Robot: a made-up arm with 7 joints.
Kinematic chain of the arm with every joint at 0, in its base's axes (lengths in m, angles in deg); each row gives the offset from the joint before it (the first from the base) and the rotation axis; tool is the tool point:
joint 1: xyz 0 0 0 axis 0 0.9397 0.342
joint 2: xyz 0 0 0 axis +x
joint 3: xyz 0 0 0 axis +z
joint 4: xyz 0.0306 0 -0.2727 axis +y
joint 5: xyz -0.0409 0 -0.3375 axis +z
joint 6: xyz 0 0 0 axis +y
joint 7: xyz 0 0 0 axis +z
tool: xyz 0 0 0
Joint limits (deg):
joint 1: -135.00..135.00
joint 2: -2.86..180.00
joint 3: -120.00..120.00
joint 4: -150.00..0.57
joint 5: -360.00..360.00
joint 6: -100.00..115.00
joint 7: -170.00..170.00
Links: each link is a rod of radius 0.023 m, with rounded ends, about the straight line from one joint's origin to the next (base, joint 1, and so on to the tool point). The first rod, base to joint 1, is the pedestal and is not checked.
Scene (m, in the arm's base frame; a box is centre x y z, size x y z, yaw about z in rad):
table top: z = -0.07
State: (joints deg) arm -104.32 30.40 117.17 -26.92 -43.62 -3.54 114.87
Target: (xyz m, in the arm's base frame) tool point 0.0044 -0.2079 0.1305
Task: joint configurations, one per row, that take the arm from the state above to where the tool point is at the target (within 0.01 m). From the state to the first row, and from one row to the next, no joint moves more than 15 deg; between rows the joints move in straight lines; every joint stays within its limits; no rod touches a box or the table.
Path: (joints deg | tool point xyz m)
1: -95.96 44.17 111.54 -40.34 -43.62 -3.54 114.87 | 0.4307 0.4000 0.1078
2: -87.60 57.95 105.90 -53.77 -43.62 -3.54 114.87 | 0.2301 0.5200 0.0977
3: -79.24 71.72 100.27 -67.19 -43.62 -3.54 114.87 | 0.0104 0.5330 0.1290
4: -70.88 85.49 94.63 -80.62 -43.62 -3.54 114.87 | -0.1710 0.4435 0.1921
5: -62.51 99.27 89.00 -94.04 -43.62 -3.54 114.87 | -0.2717 0.2814 0.2606
6: -54.15 113.04 83.37 -107.47 -43.62 -3.54 114.87 | -0.2777 0.0930 0.3027
7: -45.79 126.81 77.73 -120.89 -43.62 -3.54 114.87 | -0.2061 -0.0728 0.2945
8: -37.43 140.59 72.10 -134.32 -43.62 -3.54 114.87 | -0.0968 -0.1785 0.2314
9: -29.07 154.36 66.46 -147.74 -43.62 -3.54 114.87 | 0.0044 -0.2079 0.1305

